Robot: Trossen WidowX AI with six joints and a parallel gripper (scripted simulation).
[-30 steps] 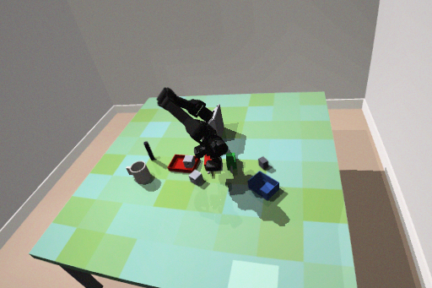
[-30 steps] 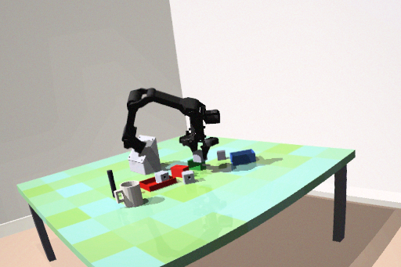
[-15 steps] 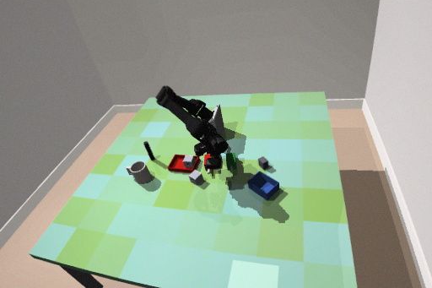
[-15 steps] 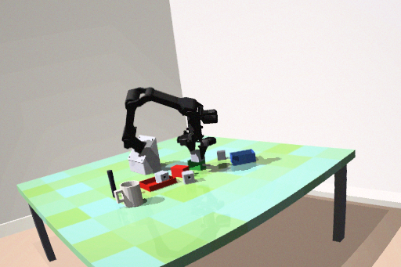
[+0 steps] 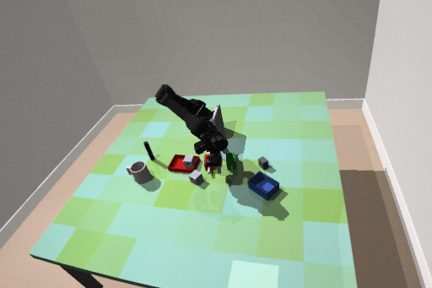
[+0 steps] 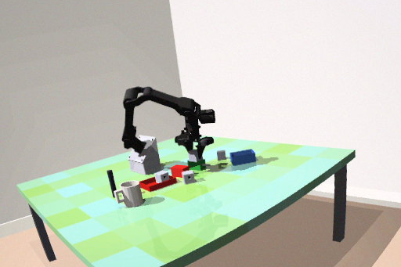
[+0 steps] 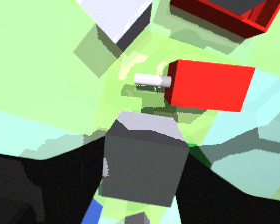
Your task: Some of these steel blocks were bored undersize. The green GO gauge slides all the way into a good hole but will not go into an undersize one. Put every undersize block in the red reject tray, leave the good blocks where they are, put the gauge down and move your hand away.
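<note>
My gripper tip is now 3 cm past the red reject tray, 20 cm to the left of it and 6 cm above it. The rest, counted from my gripper tip: steel block 1 cm above; then green GO gauge 4 cm behind, 5 cm to the left, 5 cm below; then darker grey block 6 cm behind, 20 cm to the left, 5 cm below.
</note>
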